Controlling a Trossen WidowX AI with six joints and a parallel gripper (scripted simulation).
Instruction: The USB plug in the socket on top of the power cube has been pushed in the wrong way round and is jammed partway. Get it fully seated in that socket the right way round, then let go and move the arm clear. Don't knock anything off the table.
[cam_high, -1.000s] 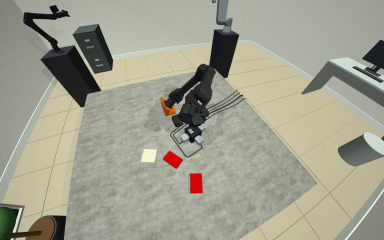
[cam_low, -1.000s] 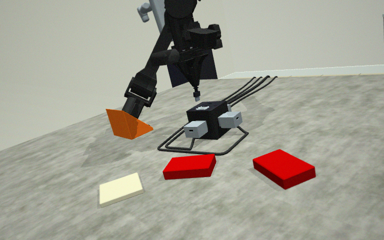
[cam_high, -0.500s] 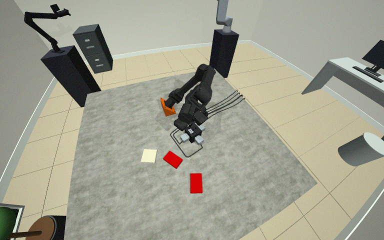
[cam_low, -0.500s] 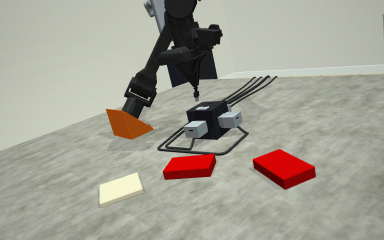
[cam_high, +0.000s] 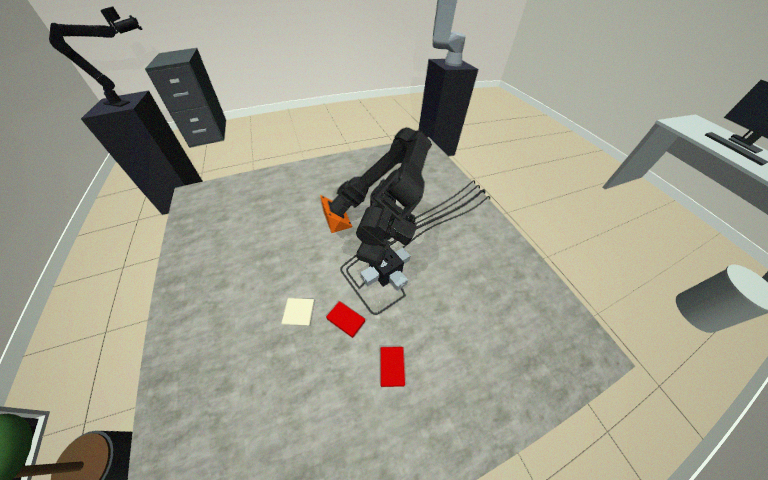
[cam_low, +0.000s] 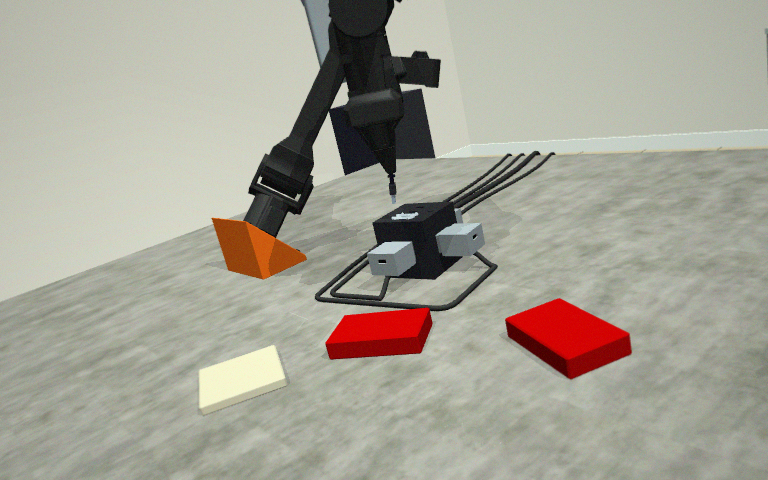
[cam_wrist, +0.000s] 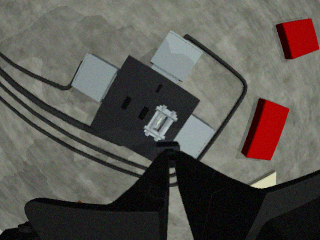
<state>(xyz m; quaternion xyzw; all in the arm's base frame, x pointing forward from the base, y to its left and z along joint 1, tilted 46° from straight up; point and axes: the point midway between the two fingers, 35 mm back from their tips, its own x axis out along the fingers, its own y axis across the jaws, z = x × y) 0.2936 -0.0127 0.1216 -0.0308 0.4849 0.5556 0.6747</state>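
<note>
Right now my gripper tip is 2 cm above the black USB plug. Round my gripper tip: USB socket 7 cm below; cream block 5 cm ahead, 27 cm to the right, 13 cm below.
</note>
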